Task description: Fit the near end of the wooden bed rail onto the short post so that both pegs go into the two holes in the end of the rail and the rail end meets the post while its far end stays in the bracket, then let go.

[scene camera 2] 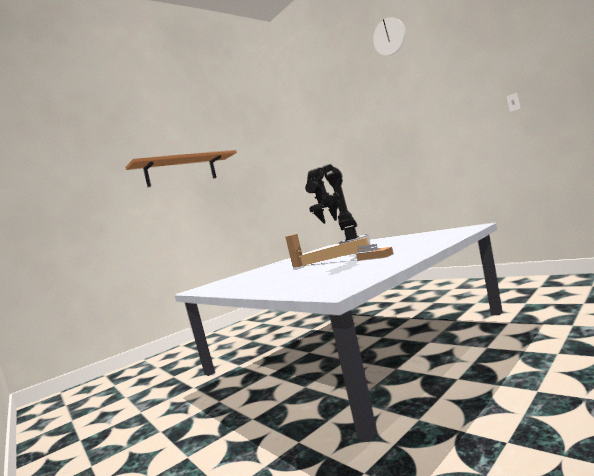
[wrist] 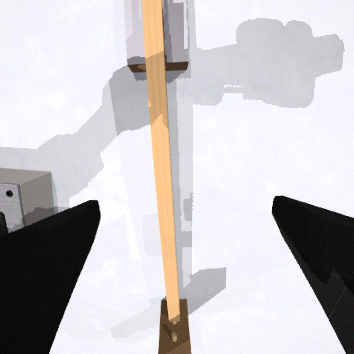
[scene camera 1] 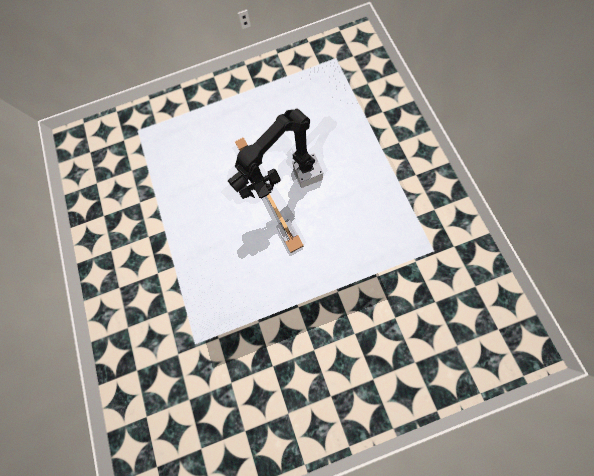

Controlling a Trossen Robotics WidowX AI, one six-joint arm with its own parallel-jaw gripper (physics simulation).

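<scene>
The wooden rail runs from the short post to the bracket. Its far end is at the bracket, which sits on a brown block. The near end is low beside the upright post. In the wrist view, a peg shows bare on the post's face, with a bit of another peg at the rail's end. The holes are hidden. My gripper is open and empty, above the rail, its fingers on either side of it.
The grey arm base stands beside the rail on the white table. The arm's shadow falls across the rail and table in the wrist view. A wooden wall shelf hangs behind.
</scene>
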